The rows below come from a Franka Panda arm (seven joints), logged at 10 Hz.
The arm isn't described. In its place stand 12 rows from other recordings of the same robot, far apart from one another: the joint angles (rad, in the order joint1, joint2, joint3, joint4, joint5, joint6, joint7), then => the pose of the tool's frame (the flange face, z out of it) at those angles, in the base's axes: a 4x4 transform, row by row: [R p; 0 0 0 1], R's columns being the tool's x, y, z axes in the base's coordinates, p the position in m.
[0.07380 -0.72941 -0.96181 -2.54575 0.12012 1.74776 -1.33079] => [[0.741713 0.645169 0.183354 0.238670], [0.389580 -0.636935 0.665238 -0.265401], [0.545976 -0.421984 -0.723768 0.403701], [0 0 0 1]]
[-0.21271 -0.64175 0.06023 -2.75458 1.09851 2.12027 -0.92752] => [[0.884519 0.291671 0.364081 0.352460], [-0.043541 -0.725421 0.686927 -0.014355], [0.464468 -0.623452 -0.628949 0.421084], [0 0 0 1]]
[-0.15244 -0.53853 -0.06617 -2.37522 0.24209 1.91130 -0.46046] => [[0.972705 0.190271 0.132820 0.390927], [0.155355 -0.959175 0.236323 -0.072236], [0.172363 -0.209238 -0.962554 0.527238], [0 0 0 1]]
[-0.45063 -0.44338 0.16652 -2.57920 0.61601 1.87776 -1.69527] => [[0.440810 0.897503 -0.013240 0.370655], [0.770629 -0.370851 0.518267 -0.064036], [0.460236 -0.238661 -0.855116 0.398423], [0 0 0 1]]
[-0.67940 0.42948 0.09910 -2.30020 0.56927 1.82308 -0.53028] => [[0.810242 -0.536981 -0.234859 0.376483], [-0.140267 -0.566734 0.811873 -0.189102], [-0.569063 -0.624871 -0.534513 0.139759], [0 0 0 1]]
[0.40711 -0.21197 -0.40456 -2.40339 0.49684 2.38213 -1.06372] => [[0.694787 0.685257 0.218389 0.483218], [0.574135 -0.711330 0.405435 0.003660], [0.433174 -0.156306 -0.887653 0.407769], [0 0 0 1]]
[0.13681 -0.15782 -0.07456 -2.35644 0.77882 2.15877 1.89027] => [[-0.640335 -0.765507 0.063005 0.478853], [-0.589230 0.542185 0.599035 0.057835], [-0.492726 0.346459 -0.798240 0.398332], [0 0 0 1]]
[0.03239 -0.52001 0.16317 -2.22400 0.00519 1.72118 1.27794] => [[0.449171 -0.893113 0.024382 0.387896], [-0.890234 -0.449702 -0.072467 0.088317], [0.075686 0.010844 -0.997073 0.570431], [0 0 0 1]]
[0.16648 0.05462 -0.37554 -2.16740 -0.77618 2.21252 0.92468] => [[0.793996 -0.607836 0.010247 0.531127], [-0.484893 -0.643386 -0.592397 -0.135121], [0.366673 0.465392 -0.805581 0.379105], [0 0 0 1]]
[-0.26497 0.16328 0.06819 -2.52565 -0.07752 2.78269 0.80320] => [[0.594079 -0.799366 0.089916 0.464176], [-0.800276 -0.598638 -0.034509 -0.088204], [0.081413 -0.051456 -0.995351 0.224014], [0 0 0 1]]
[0.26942 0.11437 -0.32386 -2.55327 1.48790 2.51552 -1.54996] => [[0.893790 0.267757 0.359786 0.429874], [0.035424 -0.841865 0.538524 -0.035515], [0.447085 -0.468582 -0.761936 0.213729], [0 0 0 1]]
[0.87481 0.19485 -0.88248 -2.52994 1.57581 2.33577 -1.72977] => [[0.819340 0.471482 0.326170 0.438212], [0.189128 -0.759362 0.622576 -0.000981], [0.541214 -0.448413 -0.711346 0.212874], [0 0 0 1]]
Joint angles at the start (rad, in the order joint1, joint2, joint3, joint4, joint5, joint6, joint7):
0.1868, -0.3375, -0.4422, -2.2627, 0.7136, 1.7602, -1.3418
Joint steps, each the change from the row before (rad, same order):
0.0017, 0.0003, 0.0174, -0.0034, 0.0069, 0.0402, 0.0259
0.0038, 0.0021, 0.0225, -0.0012, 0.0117, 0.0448, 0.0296
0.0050, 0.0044, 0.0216, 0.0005, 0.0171, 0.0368, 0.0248
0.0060, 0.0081, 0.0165, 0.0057, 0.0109, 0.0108, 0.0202
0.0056, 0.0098, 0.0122, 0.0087, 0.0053, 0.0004, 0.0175
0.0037, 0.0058, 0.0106, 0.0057, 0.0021, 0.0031, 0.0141
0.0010, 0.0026, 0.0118, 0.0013, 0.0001, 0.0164, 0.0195
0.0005, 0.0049, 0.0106, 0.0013, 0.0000, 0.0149, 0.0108
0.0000, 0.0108, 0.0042, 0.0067, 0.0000, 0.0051, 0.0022
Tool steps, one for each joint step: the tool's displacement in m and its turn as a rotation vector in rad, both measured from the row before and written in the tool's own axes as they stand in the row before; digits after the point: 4 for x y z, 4 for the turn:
0.0060, 0.0007, 0.0039, -0.0274, 0.0036, 0.0164
0.0089, -0.0002, 0.0057, -0.0280, 0.0062, 0.0161
0.0092, -0.0012, 0.0067, -0.0182, 0.0093, 0.0133
0.0077, -0.0023, 0.0072, 0.0019, -0.0015, 0.0093
0.0064, -0.0019, 0.0062, 0.0071, -0.0070, 0.0074
0.0050, -0.0018, 0.0045, 0.0023, -0.0059, 0.0047
0.0039, -0.0010, 0.0033, -0.0104, -0.0023, 0.0111
0.0031, -0.0002, 0.0037, -0.0090, -0.0033, 0.0050
0.0021, 0.0021, 0.0025, -0.0037, -0.0044, 0.0019

